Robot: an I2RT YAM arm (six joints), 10 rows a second.
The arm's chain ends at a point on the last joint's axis. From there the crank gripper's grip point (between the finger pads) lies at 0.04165 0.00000 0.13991 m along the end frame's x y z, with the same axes.
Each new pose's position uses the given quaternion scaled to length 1; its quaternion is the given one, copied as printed.
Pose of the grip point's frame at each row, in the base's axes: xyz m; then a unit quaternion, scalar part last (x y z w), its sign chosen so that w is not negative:
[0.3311, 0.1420, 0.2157, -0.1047, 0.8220, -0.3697, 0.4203]
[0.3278, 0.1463, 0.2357, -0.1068, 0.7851, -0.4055, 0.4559]
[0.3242, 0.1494, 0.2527, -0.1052, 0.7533, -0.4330, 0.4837]
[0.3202, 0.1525, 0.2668, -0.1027, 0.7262, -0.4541, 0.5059]
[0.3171, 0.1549, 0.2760, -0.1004, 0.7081, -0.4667, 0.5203]
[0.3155, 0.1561, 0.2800, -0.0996, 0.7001, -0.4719, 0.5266]
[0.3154, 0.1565, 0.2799, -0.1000, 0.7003, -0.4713, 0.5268]
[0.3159, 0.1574, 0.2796, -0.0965, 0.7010, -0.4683, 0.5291]
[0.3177, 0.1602, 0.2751, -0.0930, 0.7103, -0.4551, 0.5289]
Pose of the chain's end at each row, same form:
[0.2496, 0.2348, 0.2935, -0.1047, 0.8220, -0.3697, 0.4203]
[0.2389, 0.2441, 0.2977, -0.1068, 0.7851, -0.4055, 0.4559]
[0.2307, 0.2505, 0.3012, -0.1052, 0.7533, -0.4330, 0.4837]
[0.2238, 0.2556, 0.3041, -0.1027, 0.7262, -0.4541, 0.5059]
[0.2192, 0.2589, 0.3060, -0.1004, 0.7081, -0.4667, 0.5203]
[0.2169, 0.2604, 0.3068, -0.0996, 0.7001, -0.4719, 0.5266]
[0.2167, 0.2606, 0.3068, -0.1000, 0.7003, -0.4713, 0.5268]
[0.2170, 0.2613, 0.3069, -0.0965, 0.7010, -0.4683, 0.5291]
[0.2184, 0.2624, 0.3066, -0.0930, 0.7103, -0.4551, 0.5289]

